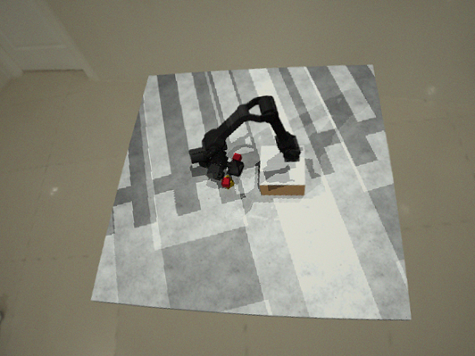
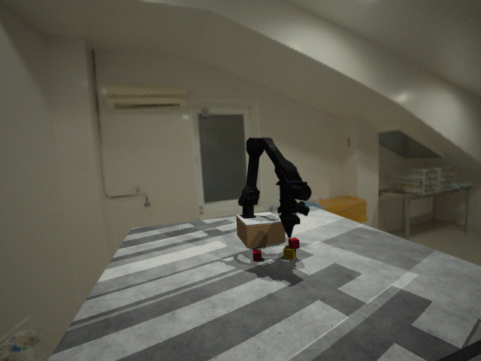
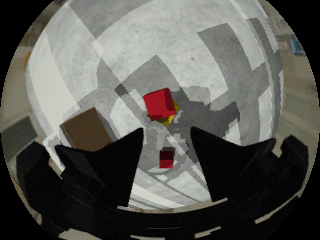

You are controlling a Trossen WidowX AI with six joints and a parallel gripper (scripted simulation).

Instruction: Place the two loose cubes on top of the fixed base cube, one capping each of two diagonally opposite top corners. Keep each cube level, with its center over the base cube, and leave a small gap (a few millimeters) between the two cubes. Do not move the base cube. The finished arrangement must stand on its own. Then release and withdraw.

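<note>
Right now the red cube is 2 cm to the left of my gripper tip and 4 cm below it. Round my gripper tip: yellow base cube 1 cm to the left, 7 cm below.
</note>
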